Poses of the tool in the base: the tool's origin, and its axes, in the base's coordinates. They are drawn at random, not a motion.
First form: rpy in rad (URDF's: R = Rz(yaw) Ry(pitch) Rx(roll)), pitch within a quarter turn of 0, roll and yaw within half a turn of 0; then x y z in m.
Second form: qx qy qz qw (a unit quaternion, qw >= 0); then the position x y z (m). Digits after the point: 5 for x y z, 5 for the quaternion.
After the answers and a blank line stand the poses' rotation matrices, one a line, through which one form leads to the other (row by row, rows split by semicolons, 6 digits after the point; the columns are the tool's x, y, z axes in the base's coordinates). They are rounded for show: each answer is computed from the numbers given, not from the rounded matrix.
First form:
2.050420 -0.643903 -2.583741 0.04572 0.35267 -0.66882
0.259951 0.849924 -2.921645 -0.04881 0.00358 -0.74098
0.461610 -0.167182 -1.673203 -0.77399 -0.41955 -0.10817
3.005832 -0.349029 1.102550 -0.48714 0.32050 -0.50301
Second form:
0.06541 -0.82477 -0.39876 0.39556 0.04572 0.35267 -0.66882
0.41930 -0.07250 -0.90378 0.04603 -0.04881 0.00358 -0.74098
0.09239 -0.22369 -0.70736 0.66413 -0.77399 -0.41955 -0.10817
-0.84315 -0.50460 -0.18255 0.03383 -0.48714 0.32050 -0.50301

-0.678511 0.207570 -0.704654; -0.423364 0.673420 0.606027; 0.600321 0.709521 -0.369045
-0.644139 0.022409 -0.764580; -0.144007 -0.985249 0.092445; -0.751230 0.169652 0.637865
-0.100802 0.898223 -0.427826; -0.980892 -0.017802 0.193739; 0.166404 0.439180 0.882853
0.424110 0.863260 0.273701; 0.838556 -0.488473 0.241283; 0.341986 0.127183 -0.931059

